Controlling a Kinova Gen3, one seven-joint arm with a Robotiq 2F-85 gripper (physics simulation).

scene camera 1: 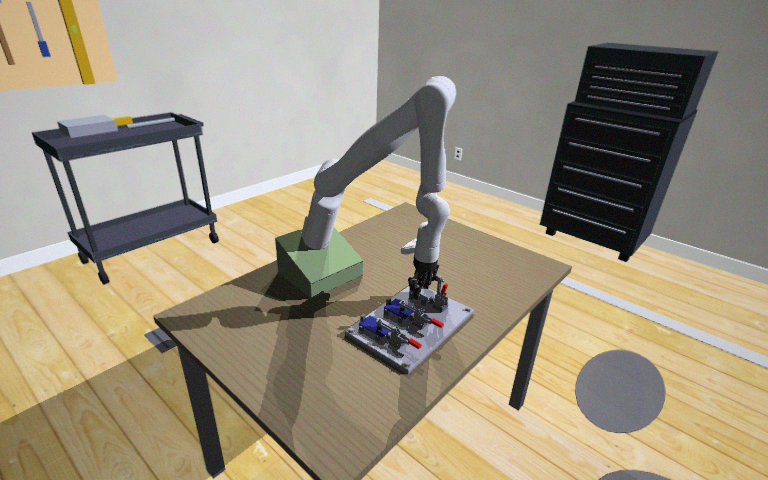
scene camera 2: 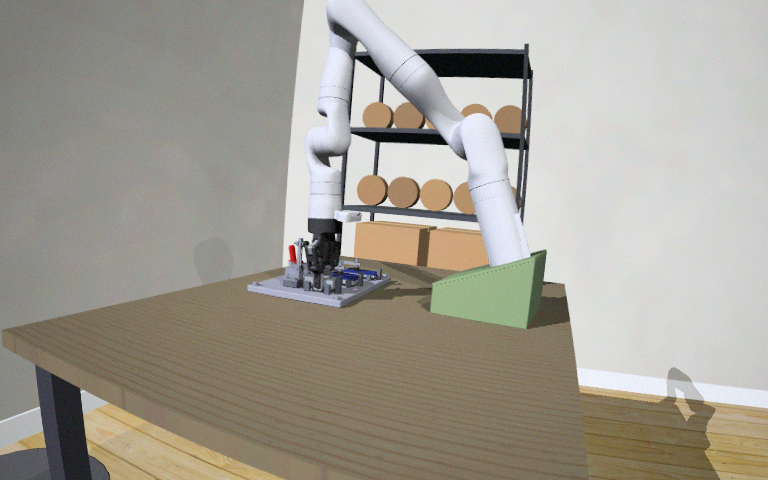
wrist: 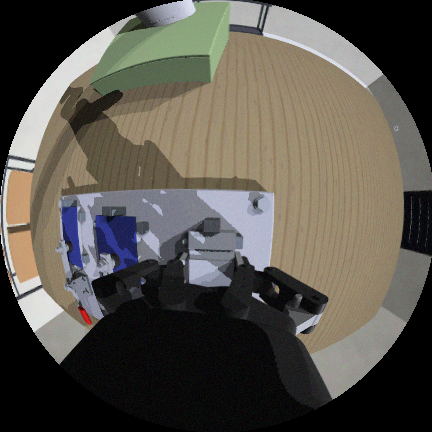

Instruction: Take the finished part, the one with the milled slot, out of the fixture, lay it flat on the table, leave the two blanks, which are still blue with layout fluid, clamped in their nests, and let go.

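Frame: origin at the arm's base, x back, y left, z down, level; millimetres.
Seen in the pictures: gripper, fingertip midpoint: (scene camera 1: 420,296) (scene camera 2: 323,288) (wrist: 212,258); arm's base, origin of the base link: (scene camera 1: 316,239) (scene camera 2: 510,261).
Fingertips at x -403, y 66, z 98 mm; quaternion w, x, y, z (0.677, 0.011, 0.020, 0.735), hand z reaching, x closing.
Observation:
Pixels of each thing's top centre, then the offset from my fingertips to it. Level surfaces: height alone.
- finished part, middle of its top: (wrist: 210,270) (scene camera 2: 322,276) (scene camera 1: 422,290) dz -26, dx -3, dy +0 mm
- clamp handle, middle of its top: (scene camera 2: 292,245) (scene camera 1: 445,284) dz -89, dx -86, dy -6 mm
- wooden table, its level: dz +21 mm
- block, middle of its top: (wrist: 211,226) (scene camera 2: 339,276) dz -32, dx +37, dy +2 mm
- corner bolt, middle of its top: (wrist: 263,203) dz -1, dx +55, dy +54 mm
The finished part (wrist: 212,242), bare grey with a slot across it, lies in its nest on the grey fixture plate (scene camera 1: 453,325) (scene camera 2: 294,294) (wrist: 261,235). My gripper (scene camera 1: 426,294) (scene camera 2: 318,283) (wrist: 212,258) points down over that nest and is shut on the part, one finger at each side of it. The fingers hide the part in the scene views. One blue blank (scene camera 1: 398,308) (wrist: 117,237) lies in the middle nest and the other blue blank (scene camera 1: 373,325) (wrist: 71,235) in the end nest, both under clamps with lowered red handles. The clamp handle (scene camera 1: 444,289) (scene camera 2: 292,253) beside the gripped part stands upright.
The fixture stands on the wooden table (scene camera 1: 237,362) (scene camera 2: 283,384) (wrist: 320,150). The green arm base (scene camera 1: 320,268) (scene camera 2: 481,300) (wrist: 155,55) stands behind it. Small nest blocks stand close around the part, one block (wrist: 211,225) at its far side. A corner bolt (wrist: 262,203) rises from the plate.

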